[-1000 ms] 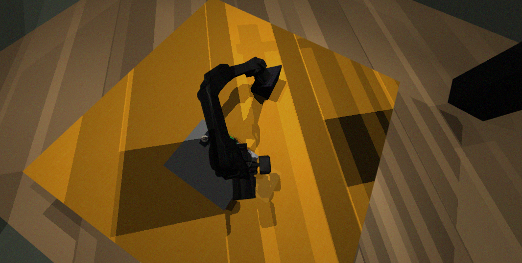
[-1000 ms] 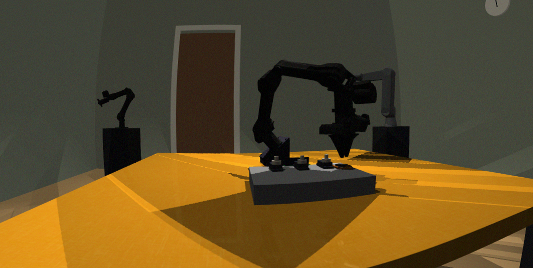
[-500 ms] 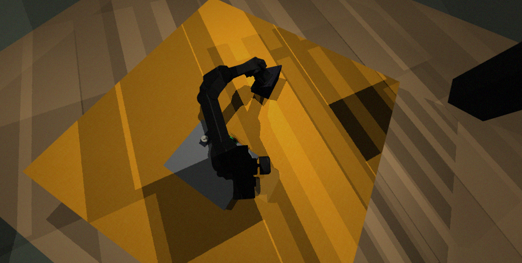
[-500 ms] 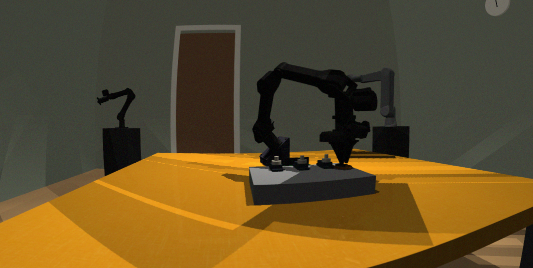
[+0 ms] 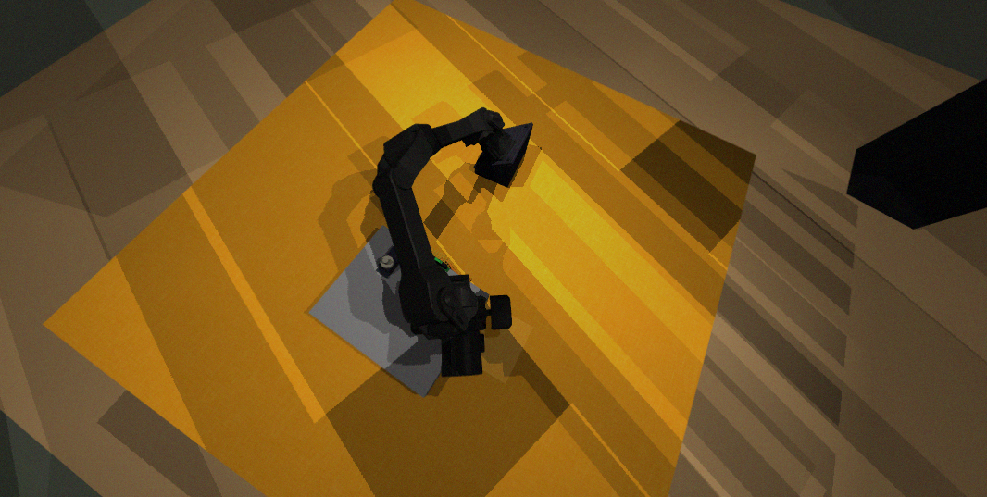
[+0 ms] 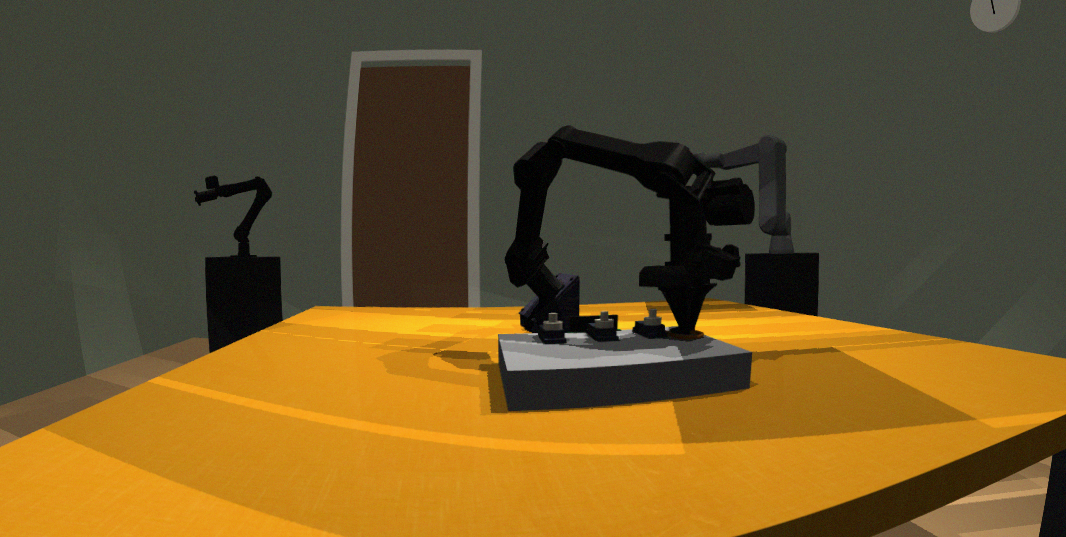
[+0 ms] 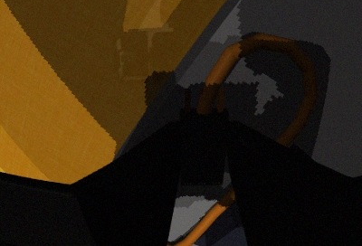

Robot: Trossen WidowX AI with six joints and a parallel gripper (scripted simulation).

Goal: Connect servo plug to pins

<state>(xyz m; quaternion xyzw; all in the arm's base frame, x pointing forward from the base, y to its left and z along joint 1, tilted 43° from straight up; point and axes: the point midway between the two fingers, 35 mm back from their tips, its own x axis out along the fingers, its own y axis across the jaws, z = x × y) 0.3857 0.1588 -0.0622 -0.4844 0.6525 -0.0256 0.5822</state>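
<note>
Right now my gripper tip is 7 cm past the green band, 12 cm to the left of it and 2 cm below it. Round my gripper tip: servo 2 cm behind, 13 cm to the right; grey holder 9 cm ahead, 13 cm to the right, 3 cm below.
</note>
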